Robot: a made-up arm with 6 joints. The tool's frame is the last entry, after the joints.
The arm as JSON. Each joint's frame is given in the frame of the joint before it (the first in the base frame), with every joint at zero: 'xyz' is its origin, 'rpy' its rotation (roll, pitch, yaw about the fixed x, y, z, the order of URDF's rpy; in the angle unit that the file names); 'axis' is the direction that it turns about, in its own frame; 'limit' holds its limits. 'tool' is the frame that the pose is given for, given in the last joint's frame.
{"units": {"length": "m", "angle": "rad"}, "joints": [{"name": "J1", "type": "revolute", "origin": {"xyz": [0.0, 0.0, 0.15], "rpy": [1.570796, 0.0, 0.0]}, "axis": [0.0, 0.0, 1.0], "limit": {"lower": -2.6, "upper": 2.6}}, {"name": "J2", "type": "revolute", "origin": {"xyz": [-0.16, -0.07, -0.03], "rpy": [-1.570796, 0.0, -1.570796]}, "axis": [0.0, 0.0, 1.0], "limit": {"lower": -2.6, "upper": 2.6}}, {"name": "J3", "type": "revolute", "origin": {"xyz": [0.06, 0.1, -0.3], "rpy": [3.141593, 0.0, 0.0]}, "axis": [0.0, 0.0, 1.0], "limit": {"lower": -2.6, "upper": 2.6}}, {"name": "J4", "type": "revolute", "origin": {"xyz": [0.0, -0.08, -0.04], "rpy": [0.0, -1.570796, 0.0]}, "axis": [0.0, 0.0, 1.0], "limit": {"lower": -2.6, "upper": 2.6}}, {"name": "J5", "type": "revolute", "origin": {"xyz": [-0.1, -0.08, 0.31], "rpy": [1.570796, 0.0, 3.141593]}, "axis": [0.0, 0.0, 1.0], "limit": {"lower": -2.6, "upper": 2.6}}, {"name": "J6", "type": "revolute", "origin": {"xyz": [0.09, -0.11, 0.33], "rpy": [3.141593, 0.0, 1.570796]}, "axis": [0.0, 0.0, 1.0], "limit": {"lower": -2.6, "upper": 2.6}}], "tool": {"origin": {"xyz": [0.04, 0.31, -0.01], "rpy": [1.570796, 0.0, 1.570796]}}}
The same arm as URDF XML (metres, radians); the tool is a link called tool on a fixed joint. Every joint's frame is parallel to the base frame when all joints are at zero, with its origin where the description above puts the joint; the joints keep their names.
<robot name="arm">
  <joint name="J1" type="revolute">
    <parent link="base"/>
    <child link="link1"/>
    <origin xyz="0 0 0.15"/>
    <axis xyz="0 -1 0"/>
    <limit lower="-2.6" upper="2.6"/>
  </joint>
  <joint name="J2" type="revolute">
    <parent link="link1"/>
    <child link="link2"/>
    <origin xyz="-0.16 0.03 -0.07"/>
    <axis xyz="1 0 0"/>
    <limit lower="-2.6" upper="2.6"/>
  </joint>
  <joint name="J3" type="revolute">
    <parent link="link2"/>
    <child link="link3"/>
    <origin xyz="-0.3 0.1 -0.06"/>
    <axis xyz="-1 0 0"/>
    <limit lower="-2.6" upper="2.6"/>
  </joint>
  <joint name="J4" type="revolute">
    <parent link="link3"/>
    <child link="link4"/>
    <origin xyz="0.04 0.08 0"/>
    <axis xyz="0 0 1"/>
    <limit lower="-2.6" upper="2.6"/>
  </joint>
  <joint name="J5" type="revolute">
    <parent link="link4"/>
    <child link="link5"/>
    <origin xyz="0.1 0.08 0.31"/>
    <axis xyz="0 -1 0"/>
    <limit lower="-2.6" upper="2.6"/>
  </joint>
  <joint name="J6" type="revolute">
    <parent link="link5"/>
    <child link="link6"/>
    <origin xyz="0.09 -0.33 -0.11"/>
    <axis xyz="0 1 0"/>
    <limit lower="-2.6" upper="2.6"/>
  </joint>
  <joint name="tool_fixed" type="fixed">
    <parent link="link6"/>
    <child link="tool"/>
    <origin xyz="0.31 -0.01 0.04" rpy="0 0 0"/>
  </joint>
  <link name="base"/>
  <link name="link1"/>
  <link name="link2"/>
  <link name="link3"/>
  <link name="link4"/>
  <link name="link5"/>
  <link name="link6"/>
  <link name="tool"/>
</robot>

